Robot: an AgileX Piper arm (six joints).
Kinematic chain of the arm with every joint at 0, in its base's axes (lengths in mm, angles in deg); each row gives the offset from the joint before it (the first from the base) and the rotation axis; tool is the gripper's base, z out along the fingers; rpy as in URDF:
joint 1: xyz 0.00 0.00 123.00 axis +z
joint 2: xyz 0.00 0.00 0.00 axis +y
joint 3: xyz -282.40 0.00 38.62 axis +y
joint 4: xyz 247.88 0.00 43.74 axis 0.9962 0 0.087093
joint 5: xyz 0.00 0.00 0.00 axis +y
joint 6: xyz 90.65 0.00 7.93 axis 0.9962 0 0.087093
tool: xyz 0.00 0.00 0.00 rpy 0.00 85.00 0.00
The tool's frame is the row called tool.
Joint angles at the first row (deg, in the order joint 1, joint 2, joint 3, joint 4, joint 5, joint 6):
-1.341, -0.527, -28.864, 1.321, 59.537, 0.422
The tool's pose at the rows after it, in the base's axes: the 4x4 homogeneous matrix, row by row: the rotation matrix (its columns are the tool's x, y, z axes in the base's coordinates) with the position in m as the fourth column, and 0 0 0 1 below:
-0.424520 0.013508 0.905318 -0.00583; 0.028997 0.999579 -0.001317 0.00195; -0.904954 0.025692 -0.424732 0.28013; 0 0 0 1
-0.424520 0.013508 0.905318 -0.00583; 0.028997 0.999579 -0.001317 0.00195; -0.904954 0.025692 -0.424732 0.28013; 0 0 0 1
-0.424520 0.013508 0.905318 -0.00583; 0.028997 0.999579 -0.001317 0.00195; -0.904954 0.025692 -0.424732 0.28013; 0 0 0 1
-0.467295 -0.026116 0.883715 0.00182; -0.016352 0.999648 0.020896 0.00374; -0.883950 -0.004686 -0.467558 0.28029; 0 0 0 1
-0.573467 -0.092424 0.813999 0.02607; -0.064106 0.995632 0.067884 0.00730; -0.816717 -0.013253 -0.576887 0.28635; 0 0 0 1
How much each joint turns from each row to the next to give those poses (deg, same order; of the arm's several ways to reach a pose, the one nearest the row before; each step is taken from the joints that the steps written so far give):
-0.003, -0.001, 0.001, 0.003, 0.000, -0.003
0.000, 0.000, 0.000, 0.000, 0.000, 0.000
0.000, 0.000, 0.000, 0.000, 0.000, 0.000
0.004, 2.786, -0.001, 1.440, 0.000, -3.385
-0.001, 9.404, -1.507, 3.042, -0.312, -4.475

